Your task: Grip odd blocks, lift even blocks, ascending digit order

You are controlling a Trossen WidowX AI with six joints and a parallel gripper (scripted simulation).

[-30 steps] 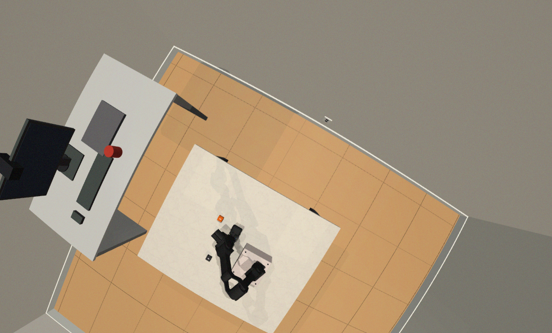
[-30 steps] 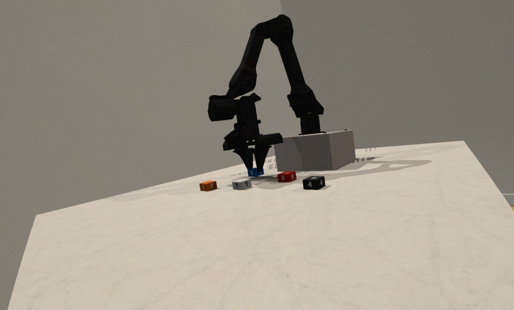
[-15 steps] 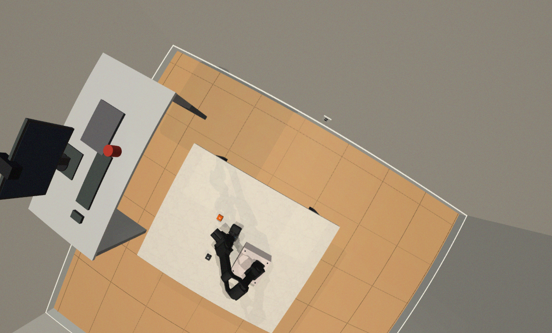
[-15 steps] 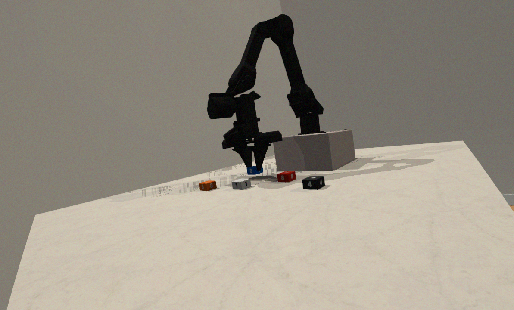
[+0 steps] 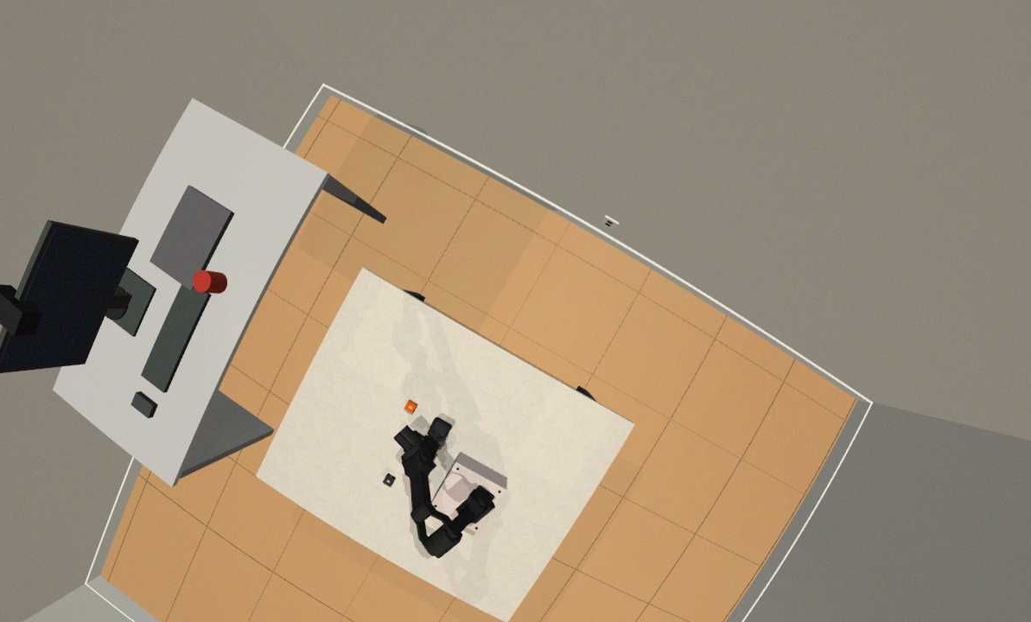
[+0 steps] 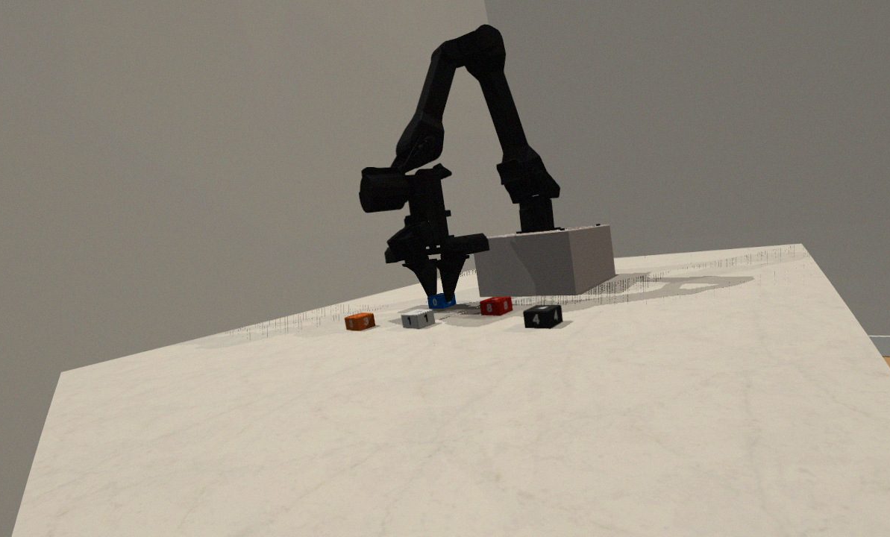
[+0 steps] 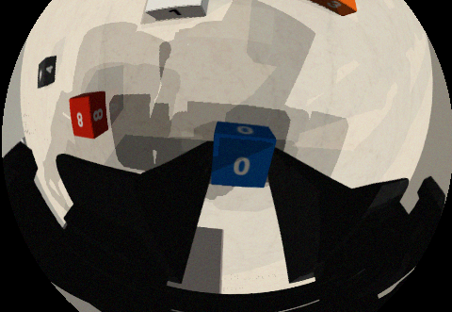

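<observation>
My gripper tip is now right at the blue block. Also, from my gripper tip: orange block (13 cm ahead, 3 cm to the right); white block (9 cm ahead, 6 cm to the left); red block (12 cm to the left).
</observation>
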